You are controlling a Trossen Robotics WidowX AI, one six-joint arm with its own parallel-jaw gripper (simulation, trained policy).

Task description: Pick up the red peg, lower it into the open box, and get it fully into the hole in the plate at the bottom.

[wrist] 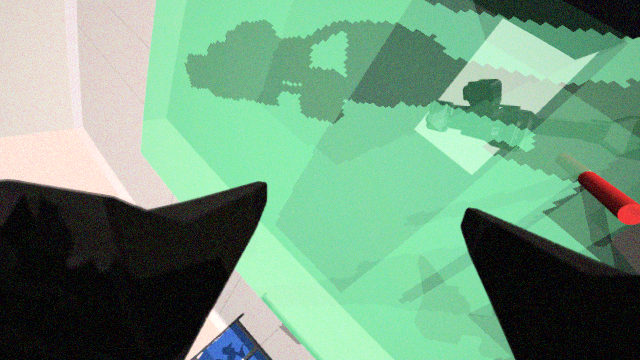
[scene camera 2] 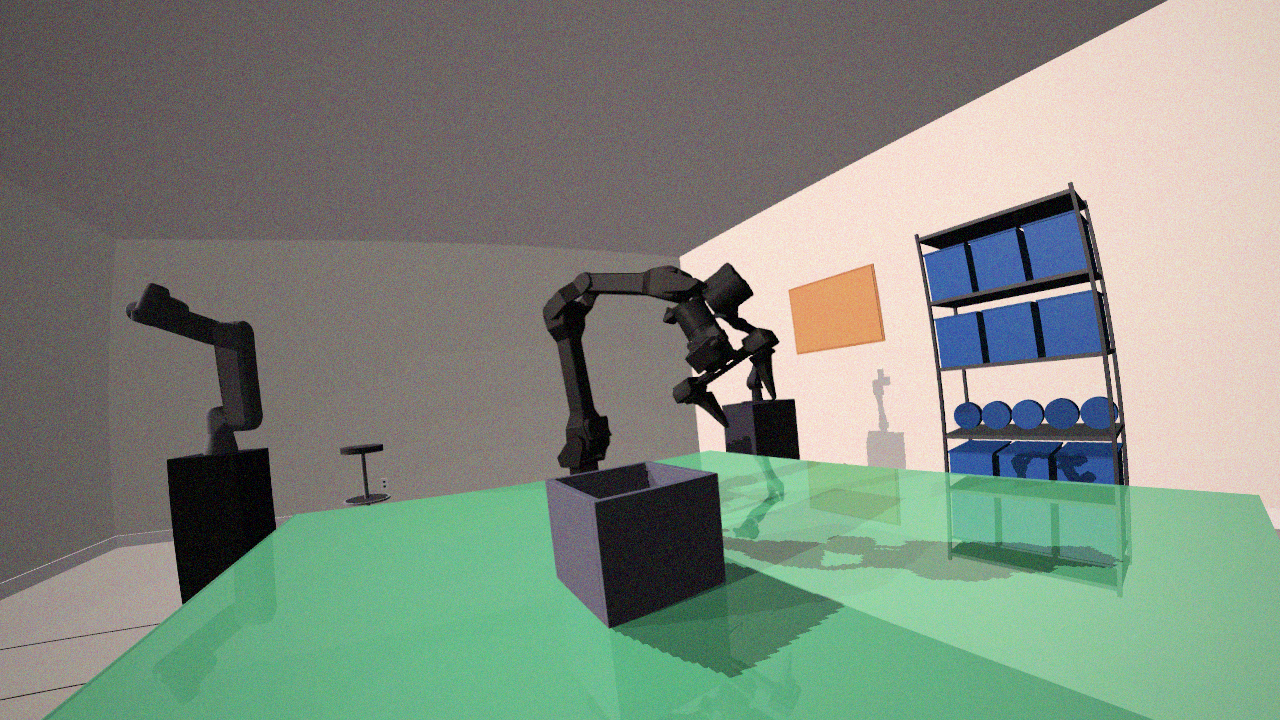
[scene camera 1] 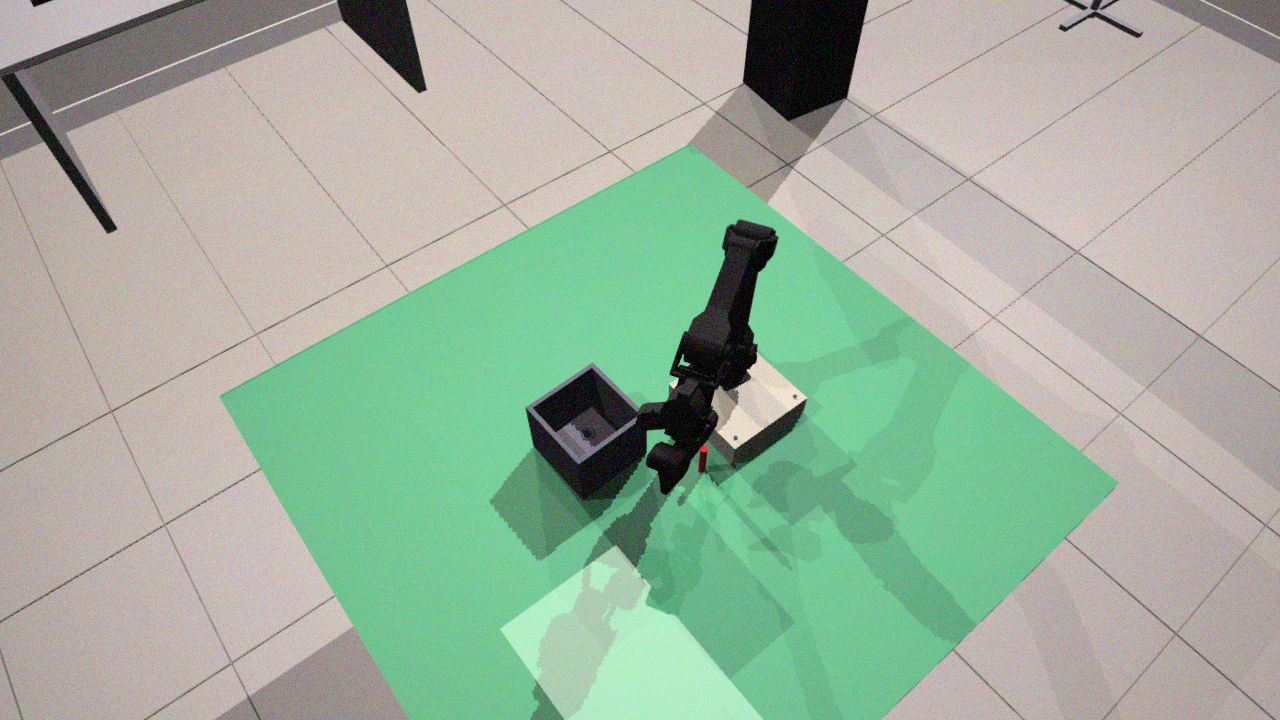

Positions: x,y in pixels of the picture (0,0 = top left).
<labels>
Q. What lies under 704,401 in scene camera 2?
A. My gripper.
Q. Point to a dark box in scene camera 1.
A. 590,387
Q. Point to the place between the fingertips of my gripper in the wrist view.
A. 364,204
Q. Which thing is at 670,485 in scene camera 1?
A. My gripper.
</labels>
